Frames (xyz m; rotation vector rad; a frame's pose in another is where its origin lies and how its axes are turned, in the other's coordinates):
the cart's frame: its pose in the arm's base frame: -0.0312 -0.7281 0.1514 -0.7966 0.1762 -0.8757
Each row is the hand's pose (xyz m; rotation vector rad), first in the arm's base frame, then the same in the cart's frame.
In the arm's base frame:
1: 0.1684 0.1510 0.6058 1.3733 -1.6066 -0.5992
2: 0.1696 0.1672 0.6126 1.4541 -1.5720 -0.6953
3: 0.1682 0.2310 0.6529 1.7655 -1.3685 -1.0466
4: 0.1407 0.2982 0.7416 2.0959 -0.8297 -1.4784
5: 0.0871 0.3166 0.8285 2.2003 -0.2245 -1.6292
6: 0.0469 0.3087 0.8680 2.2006 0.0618 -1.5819
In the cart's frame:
1: -0.4462 0.1441 0.8940 2.5510 -0.7085 -0.5861
2: -0.4563 0.1464 0.9083 2.5886 -0.5916 -0.6732
3: -0.4977 0.1419 0.9712 2.6872 -0.0909 -0.9657
4: -0.5502 0.0894 1.0585 2.6031 0.7320 -1.1879
5: -0.5836 0.0034 1.1060 2.3751 1.3574 -1.0775
6: -0.5969 -0.0517 1.1116 2.2652 1.5853 -0.9044

